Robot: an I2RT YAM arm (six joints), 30 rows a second.
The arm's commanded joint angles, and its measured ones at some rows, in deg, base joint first. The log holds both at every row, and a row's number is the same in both.
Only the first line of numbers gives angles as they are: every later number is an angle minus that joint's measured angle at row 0.
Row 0, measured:
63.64, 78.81, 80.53, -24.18, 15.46, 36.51
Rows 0 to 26, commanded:
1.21, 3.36, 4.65, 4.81, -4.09, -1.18
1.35, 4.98, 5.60, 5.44, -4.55, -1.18
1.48, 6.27, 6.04, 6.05, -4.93, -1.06
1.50, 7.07, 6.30, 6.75, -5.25, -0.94
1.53, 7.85, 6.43, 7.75, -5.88, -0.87
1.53, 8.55, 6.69, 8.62, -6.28, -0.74
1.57, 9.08, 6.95, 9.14, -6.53, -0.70
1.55, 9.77, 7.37, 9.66, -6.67, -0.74
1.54, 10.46, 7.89, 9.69, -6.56, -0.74
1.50, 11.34, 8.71, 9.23, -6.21, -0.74
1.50, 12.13, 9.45, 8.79, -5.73, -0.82
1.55, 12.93, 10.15, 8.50, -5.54, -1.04
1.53, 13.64, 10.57, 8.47, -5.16, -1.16
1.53, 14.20, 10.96, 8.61, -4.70, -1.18
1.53, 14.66, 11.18, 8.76, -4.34, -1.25
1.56, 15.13, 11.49, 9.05, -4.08, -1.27
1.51, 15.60, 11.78, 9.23, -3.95, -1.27
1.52, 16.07, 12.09, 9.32, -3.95, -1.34
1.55, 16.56, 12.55, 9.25, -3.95, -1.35
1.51, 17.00, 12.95, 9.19, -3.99, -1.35
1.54, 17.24, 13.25, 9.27, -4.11, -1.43
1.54, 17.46, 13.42, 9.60, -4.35, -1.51
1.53, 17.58, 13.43, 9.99, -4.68, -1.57
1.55, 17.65, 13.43, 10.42, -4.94, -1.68
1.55, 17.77, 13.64, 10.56, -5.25, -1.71
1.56, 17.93, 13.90, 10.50, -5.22, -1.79
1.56, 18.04, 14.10, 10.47, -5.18, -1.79
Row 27, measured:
1.33, 17.57, 12.00, 9.20, -4.85, -0.78
